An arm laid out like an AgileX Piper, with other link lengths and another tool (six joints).
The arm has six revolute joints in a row. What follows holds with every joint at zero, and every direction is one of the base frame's. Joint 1 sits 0.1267 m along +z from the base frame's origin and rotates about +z. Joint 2 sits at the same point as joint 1 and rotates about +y. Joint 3 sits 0.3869 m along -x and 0.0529 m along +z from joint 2 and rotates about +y. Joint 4 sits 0.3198 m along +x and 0.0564 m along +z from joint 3 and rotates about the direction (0.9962, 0, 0.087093). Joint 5 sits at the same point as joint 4 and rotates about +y. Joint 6 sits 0.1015 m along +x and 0.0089 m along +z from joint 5 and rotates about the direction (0.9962, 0, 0.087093). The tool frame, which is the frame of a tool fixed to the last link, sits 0.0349 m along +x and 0.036 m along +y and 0.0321 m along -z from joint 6; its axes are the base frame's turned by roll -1.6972, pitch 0.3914 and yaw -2.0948 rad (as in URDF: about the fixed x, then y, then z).
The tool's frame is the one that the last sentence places.
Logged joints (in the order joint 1, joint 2, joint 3, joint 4, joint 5, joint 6), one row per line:
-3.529 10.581 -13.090 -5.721 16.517 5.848
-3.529 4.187 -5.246 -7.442 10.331 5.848
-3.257 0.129 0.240 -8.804 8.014 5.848
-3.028 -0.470 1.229 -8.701 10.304 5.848
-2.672 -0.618 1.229 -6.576 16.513 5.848
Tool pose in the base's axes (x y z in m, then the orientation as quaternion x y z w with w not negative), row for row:
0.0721 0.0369 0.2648 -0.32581 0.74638 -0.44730 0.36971
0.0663 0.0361 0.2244 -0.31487 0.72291 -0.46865 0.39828
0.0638 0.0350 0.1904 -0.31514 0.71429 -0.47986 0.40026
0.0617 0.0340 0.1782 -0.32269 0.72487 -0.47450 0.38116
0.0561 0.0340 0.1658 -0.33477 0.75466 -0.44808 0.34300
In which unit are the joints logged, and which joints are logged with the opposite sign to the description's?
The joints are logged in degrees. Opposite sign: joint 1.
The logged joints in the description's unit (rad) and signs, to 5 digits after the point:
0.06159 0.18467 -0.22846 -0.09985 0.28828 0.10207
0.06159 0.07308 -0.09156 -0.12989 0.18031 0.10207
0.05685 0.00225 0.00419 -0.15366 0.13987 0.10207
0.05285 -0.00820 0.02145 -0.15186 0.17984 0.10207
0.04664 -0.01079 0.02145 -0.11477 0.28821 0.10207

